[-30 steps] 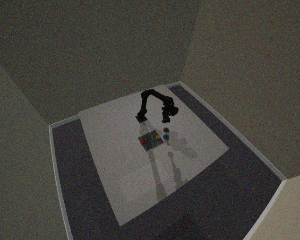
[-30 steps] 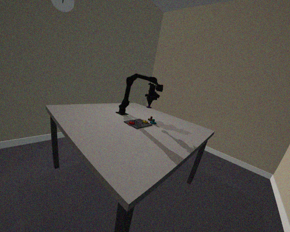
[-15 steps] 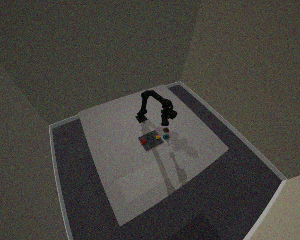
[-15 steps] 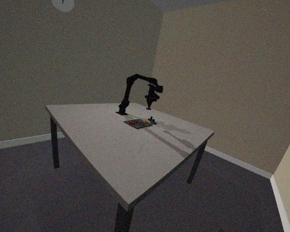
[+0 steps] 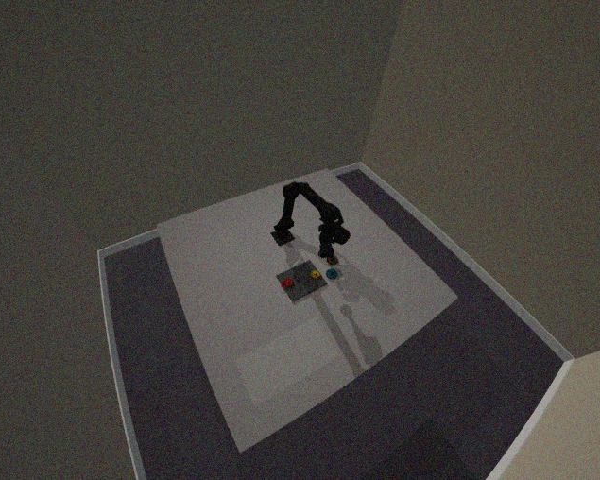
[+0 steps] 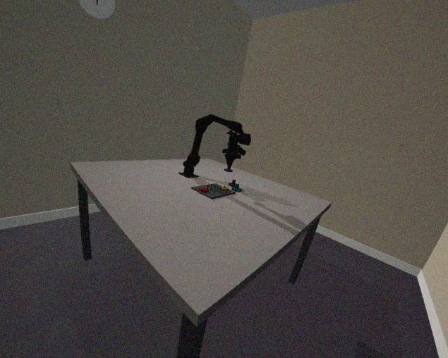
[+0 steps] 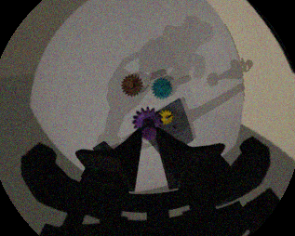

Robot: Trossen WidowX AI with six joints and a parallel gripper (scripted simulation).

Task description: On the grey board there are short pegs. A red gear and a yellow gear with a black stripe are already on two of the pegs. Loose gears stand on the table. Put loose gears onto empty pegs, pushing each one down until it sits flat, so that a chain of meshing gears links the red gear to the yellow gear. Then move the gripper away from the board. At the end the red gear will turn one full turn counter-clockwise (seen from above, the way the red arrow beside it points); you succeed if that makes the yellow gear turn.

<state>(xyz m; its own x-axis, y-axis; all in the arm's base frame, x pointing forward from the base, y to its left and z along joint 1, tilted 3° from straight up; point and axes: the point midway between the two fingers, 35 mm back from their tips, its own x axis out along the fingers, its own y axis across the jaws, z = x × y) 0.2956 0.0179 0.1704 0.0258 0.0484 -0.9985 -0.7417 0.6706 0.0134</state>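
The red gear is 20 mm behind my gripper tip, 210 mm to the right of it and 120 mm below it. From my gripper tip the other things lie so: yellow gear 30 mm ahead, 70 mm to the right, 120 mm below; then purple gear 10 mm below; then teal gear 80 mm ahead, 10 mm to the left, 120 mm below.
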